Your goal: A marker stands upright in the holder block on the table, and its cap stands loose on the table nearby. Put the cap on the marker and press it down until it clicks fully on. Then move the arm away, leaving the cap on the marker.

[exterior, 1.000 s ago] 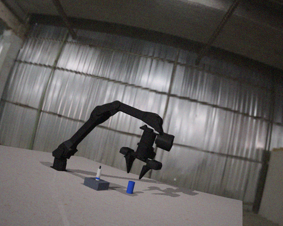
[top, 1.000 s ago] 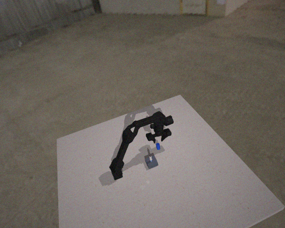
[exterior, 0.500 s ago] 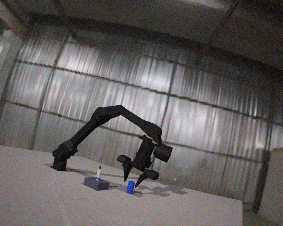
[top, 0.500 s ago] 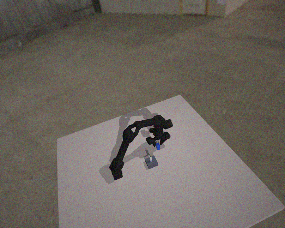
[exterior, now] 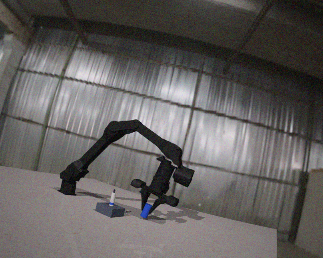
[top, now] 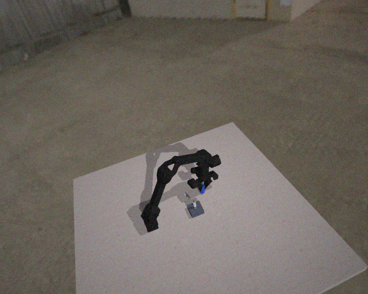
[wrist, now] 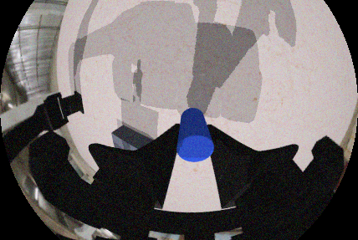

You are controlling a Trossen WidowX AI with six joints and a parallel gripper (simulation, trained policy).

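Now: the dark grey holder block 10 cm to the right of my gripper tip, 9 cm behind it and 1 cm below it. Also, from my gripper tip: blue cap 1 cm above.
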